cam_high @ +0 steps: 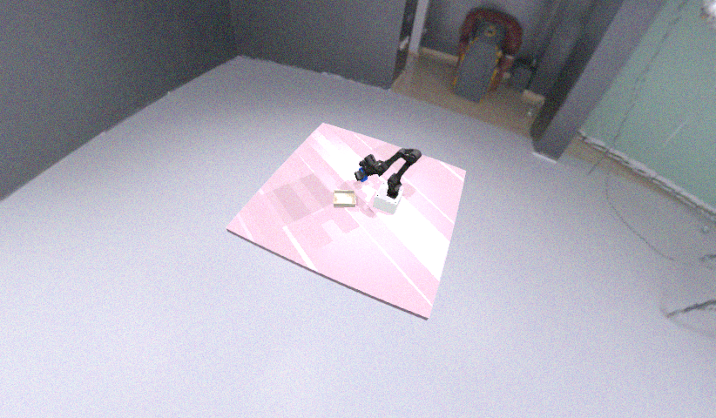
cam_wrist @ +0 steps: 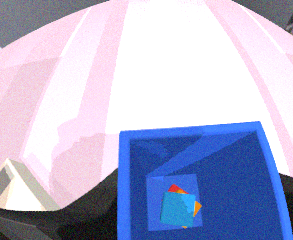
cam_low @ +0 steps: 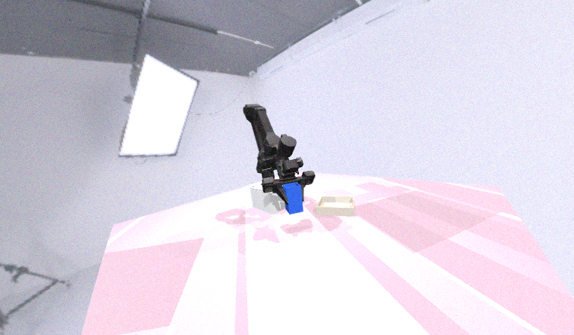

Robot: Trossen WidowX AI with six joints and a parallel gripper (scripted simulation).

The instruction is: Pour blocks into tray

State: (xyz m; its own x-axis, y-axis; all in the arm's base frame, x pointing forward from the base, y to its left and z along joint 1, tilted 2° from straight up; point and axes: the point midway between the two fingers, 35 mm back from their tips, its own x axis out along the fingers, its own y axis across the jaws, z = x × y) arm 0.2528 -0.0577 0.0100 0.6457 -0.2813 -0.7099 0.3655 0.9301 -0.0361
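The teal block is 3 cm behind my gripper tip, 1 cm to the left of it and 1 cm above it. From my gripper tip the other things lie so: orange block: 3 cm behind, 1 cm to the left, 1 cm below; red block: 3 cm below, 2 cm behind, 1 cm to the left; blue square cup: 3 cm behind, 1 cm to the left, 1 cm below.
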